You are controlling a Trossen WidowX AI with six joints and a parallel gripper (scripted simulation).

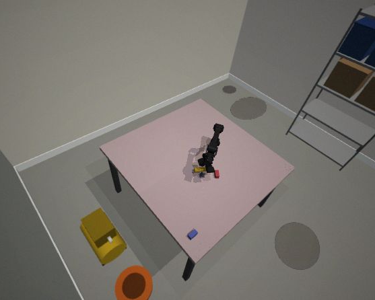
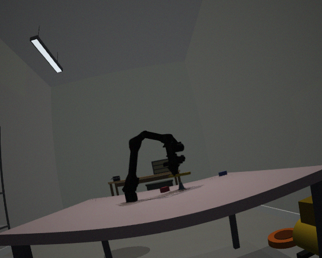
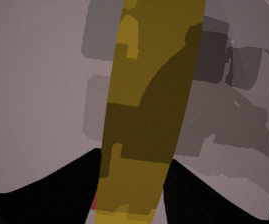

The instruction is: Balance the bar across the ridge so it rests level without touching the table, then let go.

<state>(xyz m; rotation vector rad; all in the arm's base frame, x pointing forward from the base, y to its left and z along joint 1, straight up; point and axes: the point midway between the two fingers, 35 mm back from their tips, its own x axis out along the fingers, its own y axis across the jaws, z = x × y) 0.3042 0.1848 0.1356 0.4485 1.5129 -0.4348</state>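
The small red block is 90 mm behind my gripper tip, 60 mm to the left of it and 80 mm below it. From my gripper tip the other things lie so: yellow bar (20 mm ahead, 10 mm to the right); blue block (440 mm ahead, 320 mm to the left, 80 mm below).
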